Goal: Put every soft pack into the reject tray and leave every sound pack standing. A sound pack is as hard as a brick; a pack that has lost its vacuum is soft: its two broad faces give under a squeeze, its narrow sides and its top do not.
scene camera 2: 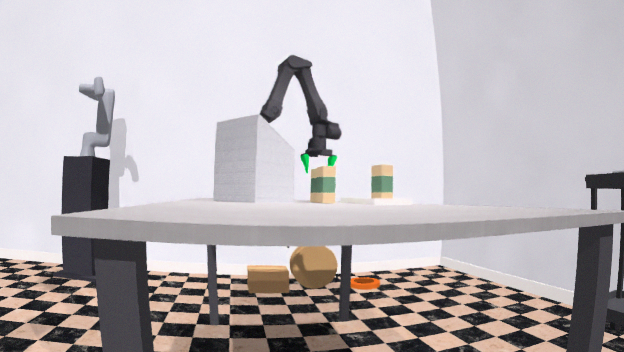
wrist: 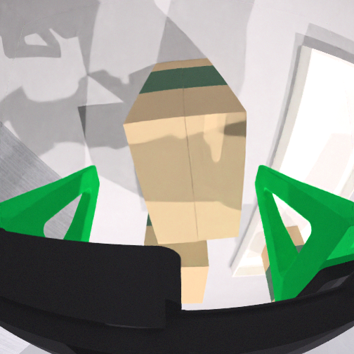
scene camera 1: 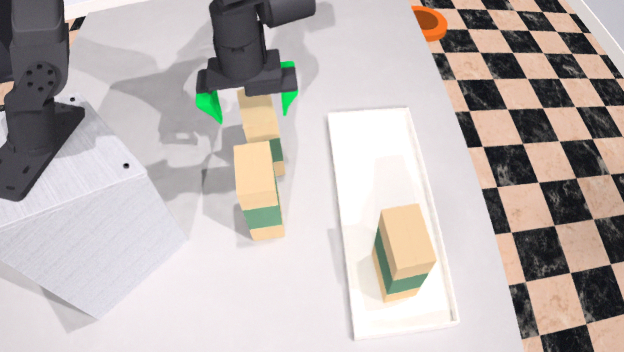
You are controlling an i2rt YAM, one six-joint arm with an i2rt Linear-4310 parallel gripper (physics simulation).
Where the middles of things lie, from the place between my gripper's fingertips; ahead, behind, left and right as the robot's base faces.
Labels:
The white reject tray (scene camera 1: 378, 164) is 21 cm ahead of my hand, 11 cm below it and 9 cm to the right of it.

